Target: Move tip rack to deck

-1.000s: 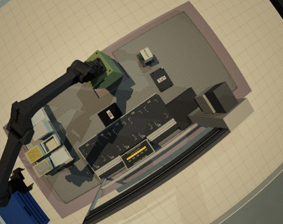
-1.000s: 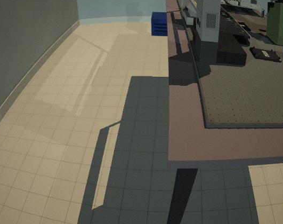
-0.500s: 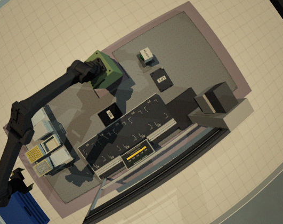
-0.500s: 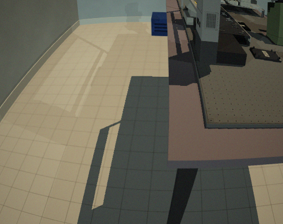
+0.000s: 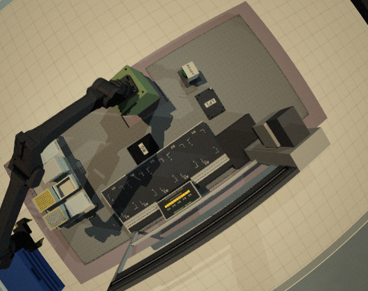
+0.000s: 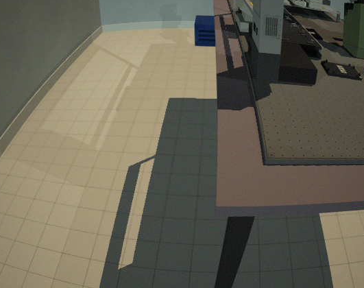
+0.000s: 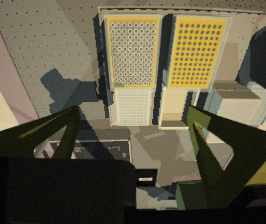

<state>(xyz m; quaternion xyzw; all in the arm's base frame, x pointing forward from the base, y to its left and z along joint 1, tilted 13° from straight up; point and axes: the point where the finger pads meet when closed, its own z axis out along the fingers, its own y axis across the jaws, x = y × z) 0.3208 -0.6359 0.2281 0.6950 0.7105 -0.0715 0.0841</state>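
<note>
Now: the yellow tip rack 10 mm behind my hand, 10 mm to the left of it and 190 mm below it. The rest, counted from my hand: shelf (160 mm behind, 60 mm to the left, 230 mm below); pale sealed block (220 mm behind, 130 mm to the left, 170 mm below); tan reservoir (110 mm behind, 130 mm to the left, 220 mm below).
</note>
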